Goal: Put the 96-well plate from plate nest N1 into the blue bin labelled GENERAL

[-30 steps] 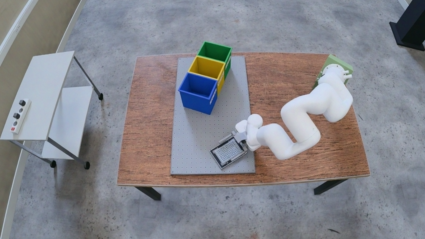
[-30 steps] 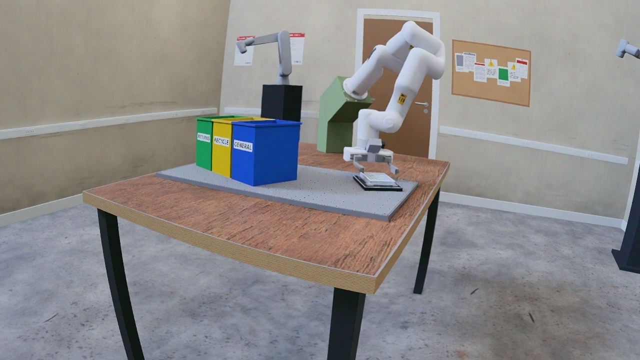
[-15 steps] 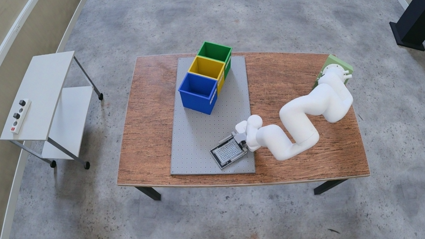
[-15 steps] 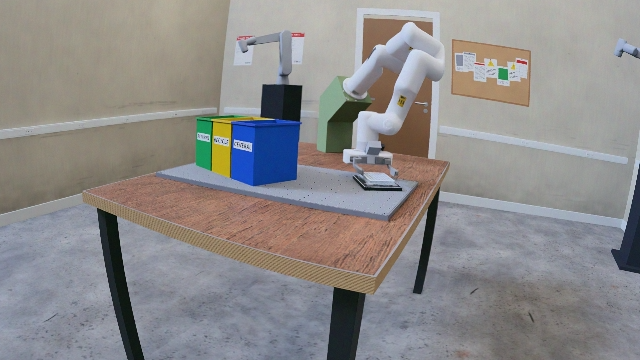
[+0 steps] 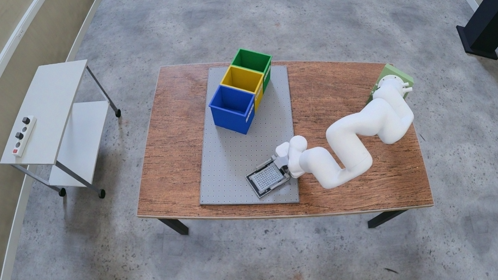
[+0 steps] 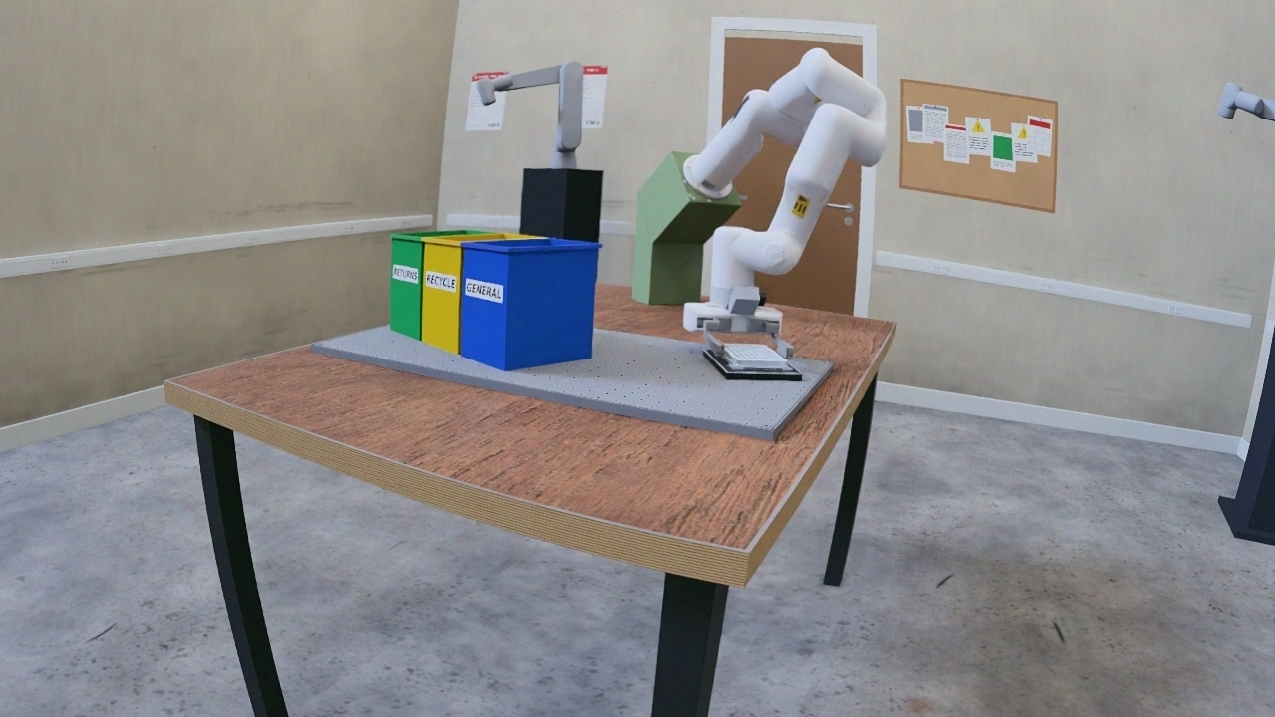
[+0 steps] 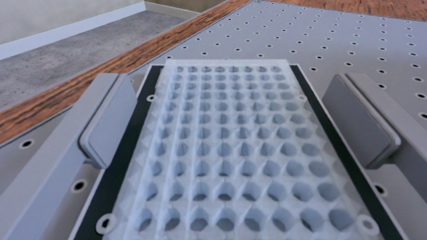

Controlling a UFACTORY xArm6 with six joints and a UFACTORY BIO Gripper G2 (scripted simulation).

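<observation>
The clear 96-well plate lies 10 mm below my hand. Also, from my hand: yellow recycle bin: 190 mm ahead, 410 mm to the right, 60 mm above; then black plate nest N1: 30 mm below; then blue general bin: 210 mm ahead, 280 mm to the right, 60 mm above.
</observation>
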